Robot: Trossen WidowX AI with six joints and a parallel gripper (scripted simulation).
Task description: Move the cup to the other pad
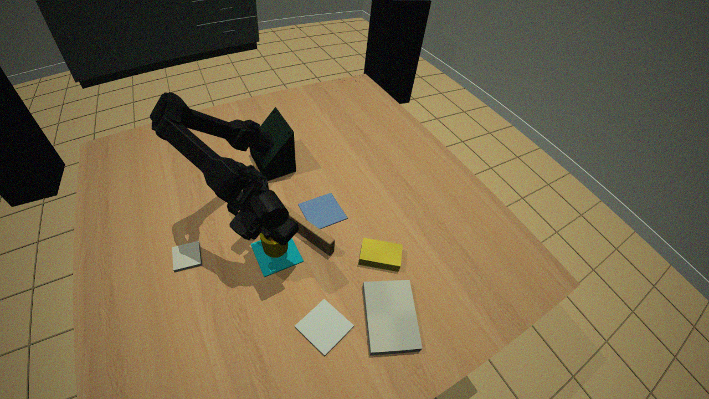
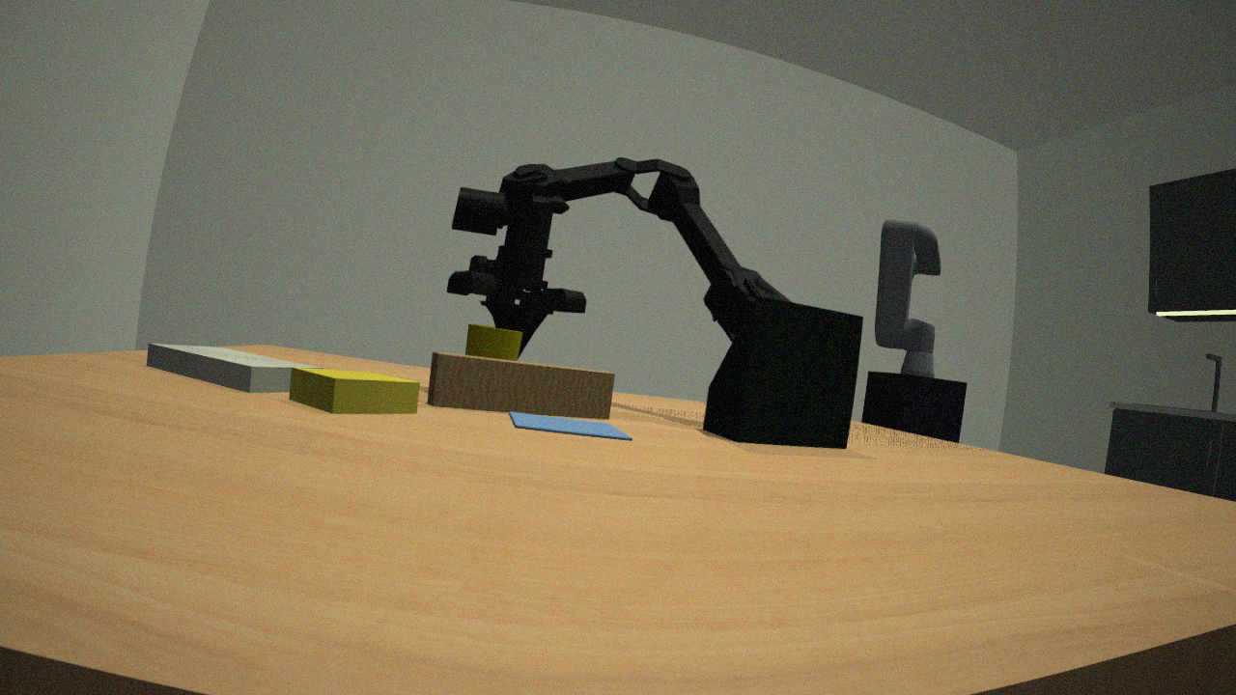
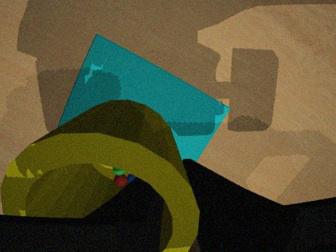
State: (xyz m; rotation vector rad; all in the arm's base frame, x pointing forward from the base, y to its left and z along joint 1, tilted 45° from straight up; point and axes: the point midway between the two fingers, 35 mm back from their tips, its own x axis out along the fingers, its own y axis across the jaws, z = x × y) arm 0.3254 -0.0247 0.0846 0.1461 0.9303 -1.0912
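The cyan pad lies 20 mm ahead of my gripper tip, 20 mm to the left of it and 60 mm below it. Also, from my gripper tip: yellow cup (20 mm ahead, 20 mm to the left); then wooden bar (30 mm behind, 100 mm to the left, 40 mm below); then red marble (20 mm ahead, 30 mm to the left, 20 mm below).
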